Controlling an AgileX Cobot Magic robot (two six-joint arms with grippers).
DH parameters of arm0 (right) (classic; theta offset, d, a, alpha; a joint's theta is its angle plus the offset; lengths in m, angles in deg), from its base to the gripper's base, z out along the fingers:
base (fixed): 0 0 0 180
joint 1: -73.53 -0.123 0 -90
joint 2: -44.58 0 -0.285 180
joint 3: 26.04 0 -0.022 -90
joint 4: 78.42 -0.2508 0 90
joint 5: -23.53 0 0.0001 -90
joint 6: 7.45 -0.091 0 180
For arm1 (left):
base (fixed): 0 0 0 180
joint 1: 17.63 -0.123 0 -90
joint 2: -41.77 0 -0.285 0
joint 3: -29.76 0 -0.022 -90
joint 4: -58.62 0.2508 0 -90
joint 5: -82.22 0 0.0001 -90
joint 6: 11.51 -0.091 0 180
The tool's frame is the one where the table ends.
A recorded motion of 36 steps. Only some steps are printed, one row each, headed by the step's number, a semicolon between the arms.
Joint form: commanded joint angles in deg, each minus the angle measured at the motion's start. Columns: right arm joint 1, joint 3, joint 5, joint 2, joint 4, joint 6; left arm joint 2, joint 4, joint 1, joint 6, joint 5, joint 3.
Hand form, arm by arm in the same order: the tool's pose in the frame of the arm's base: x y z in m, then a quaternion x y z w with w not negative. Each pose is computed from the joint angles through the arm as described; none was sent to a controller.
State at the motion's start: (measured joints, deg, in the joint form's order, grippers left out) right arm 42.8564 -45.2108 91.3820 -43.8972 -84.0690 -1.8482; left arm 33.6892 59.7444 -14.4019 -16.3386 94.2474 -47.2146
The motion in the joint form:
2: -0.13 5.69 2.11 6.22 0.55 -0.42; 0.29 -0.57 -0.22 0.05 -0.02 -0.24
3: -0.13 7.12 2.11 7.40 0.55 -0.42; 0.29 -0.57 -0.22 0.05 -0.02 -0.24
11: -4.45 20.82 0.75 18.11 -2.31 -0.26; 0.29 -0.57 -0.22 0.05 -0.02 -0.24
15: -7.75 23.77 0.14 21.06 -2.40 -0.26; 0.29 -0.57 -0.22 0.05 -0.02 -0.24
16: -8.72 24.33 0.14 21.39 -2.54 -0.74; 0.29 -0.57 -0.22 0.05 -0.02 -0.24
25: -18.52 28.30 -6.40 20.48 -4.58 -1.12; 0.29 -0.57 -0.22 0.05 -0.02 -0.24
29: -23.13 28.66 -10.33 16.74 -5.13 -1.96; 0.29 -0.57 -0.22 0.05 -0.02 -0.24
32: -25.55 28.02 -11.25 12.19 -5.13 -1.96; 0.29 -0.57 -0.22 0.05 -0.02 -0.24
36: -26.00 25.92 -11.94 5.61 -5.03 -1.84; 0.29 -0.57 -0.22 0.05 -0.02 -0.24
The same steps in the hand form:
2: 0.2085 0.1331 0.4485 -0.28924 0.88908 0.12142 0.33337; 0.0558 -0.0027 0.1942 0.05373 0.74710 0.01412 0.66239
3: 0.2036 0.1303 0.4464 -0.28938 0.88984 0.12097 0.33138; 0.0558 -0.0027 0.1942 0.05373 0.74710 0.01412 0.66239
11: 0.1514 0.1209 0.4202 -0.32289 0.88201 0.15342 0.30702; 0.0558 -0.0027 0.1942 0.05373 0.74710 0.01412 0.66239
15: 0.1340 0.1214 0.4155 -0.34709 0.87078 0.16435 0.30702; 0.0558 -0.0027 0.1942 0.05373 0.74710 0.01412 0.66239
16: 0.1307 0.1229 0.4137 -0.35086 0.86991 0.16881 0.30273; 0.0558 -0.0027 0.1942 0.05373 0.74710 0.01412 0.66239
25: 0.1152 0.1551 0.3975 -0.40976 0.83679 0.21565 0.29218; 0.0558 -0.0027 0.1942 0.05373 0.74710 0.01412 0.66239
29: 0.1153 0.1819 0.3865 -0.43086 0.82639 0.23192 0.27867; 0.0558 -0.0027 0.1942 0.05373 0.74710 0.01412 0.66239
32: 0.1197 0.2046 0.3729 -0.44928 0.82668 0.22613 0.25221; 0.0558 -0.0027 0.1942 0.05373 0.74710 0.01412 0.66239
36: 0.1348 0.2305 0.3557 -0.45529 0.83531 0.21117 0.22445; 0.0558 -0.0027 0.1942 0.05373 0.74710 0.01412 0.66239

